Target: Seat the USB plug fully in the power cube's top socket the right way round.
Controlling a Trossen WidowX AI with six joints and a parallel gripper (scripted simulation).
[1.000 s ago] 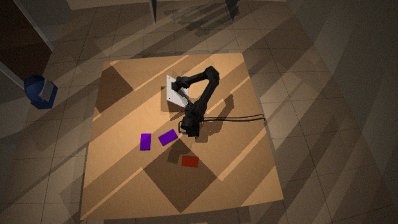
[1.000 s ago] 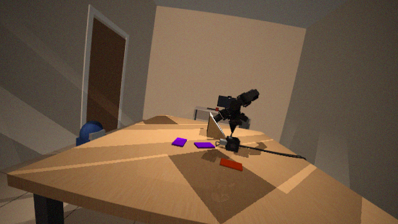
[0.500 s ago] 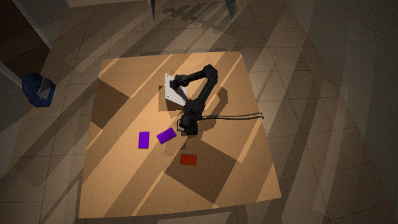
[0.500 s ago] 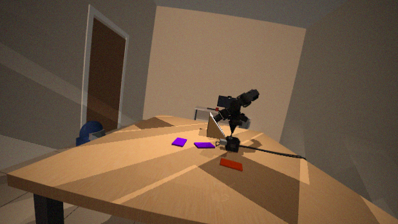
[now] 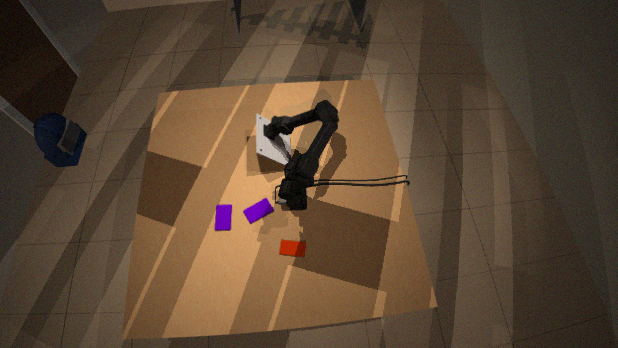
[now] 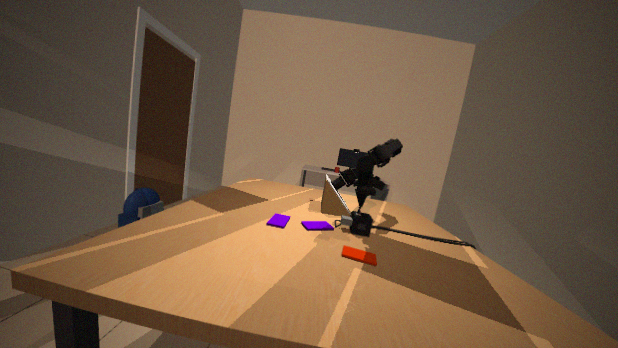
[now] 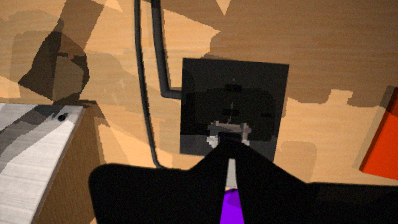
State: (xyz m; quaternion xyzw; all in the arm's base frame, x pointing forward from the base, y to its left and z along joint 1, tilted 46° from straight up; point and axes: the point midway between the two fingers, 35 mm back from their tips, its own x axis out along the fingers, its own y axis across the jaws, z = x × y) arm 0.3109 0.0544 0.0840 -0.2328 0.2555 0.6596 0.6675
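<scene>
My gripper tip is now 20 mm above the silver USB plug. Round my gripper tip: orange-red block (220 mm ahead, 100 mm below, 20 mm to the right).
</scene>
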